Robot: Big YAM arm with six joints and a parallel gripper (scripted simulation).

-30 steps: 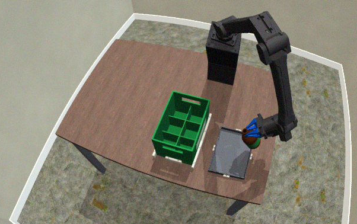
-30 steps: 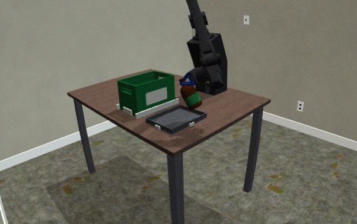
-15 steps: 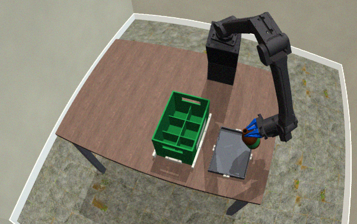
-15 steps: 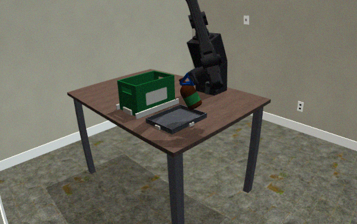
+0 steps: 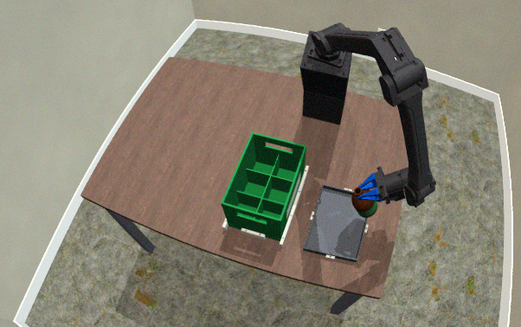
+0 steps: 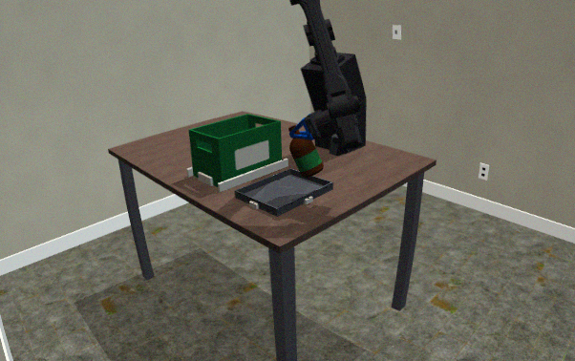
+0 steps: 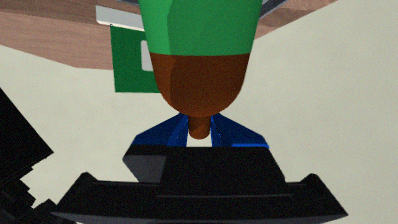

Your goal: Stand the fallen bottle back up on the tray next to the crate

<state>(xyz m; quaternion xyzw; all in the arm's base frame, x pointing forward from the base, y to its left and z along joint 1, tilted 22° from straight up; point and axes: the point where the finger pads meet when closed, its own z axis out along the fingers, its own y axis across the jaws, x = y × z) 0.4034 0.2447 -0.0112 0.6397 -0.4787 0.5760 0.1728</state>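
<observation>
Right now my hand is 1 cm past the bottle, 2 cm to the right of it and 5 cm above it. Round my hand: tray 3 cm ahead, 2 cm to the right, 19 cm below; green crate 4 cm ahead, 29 cm to the right, 11 cm below.
</observation>
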